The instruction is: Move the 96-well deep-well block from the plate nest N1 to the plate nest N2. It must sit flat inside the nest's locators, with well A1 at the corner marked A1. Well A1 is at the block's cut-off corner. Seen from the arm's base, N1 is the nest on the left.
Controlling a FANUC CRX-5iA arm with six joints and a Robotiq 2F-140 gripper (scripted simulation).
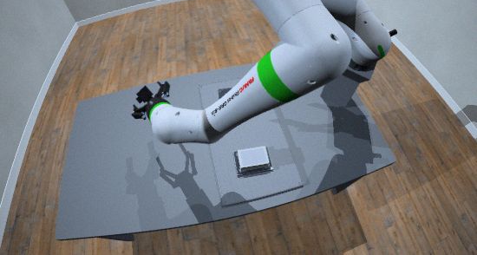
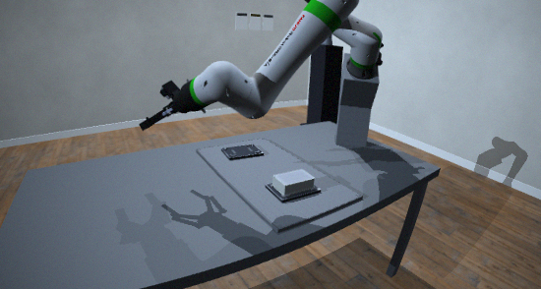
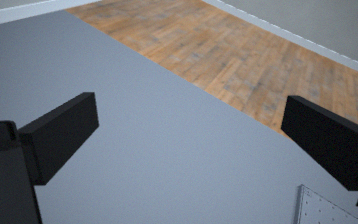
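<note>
Right now my hand is 420 mm past the white 96-well deep-well block, 270 mm to the right of it and 210 mm above it. Round my hand: plate nest 400 mm behind, 120 mm to the right, 240 mm below.
</note>
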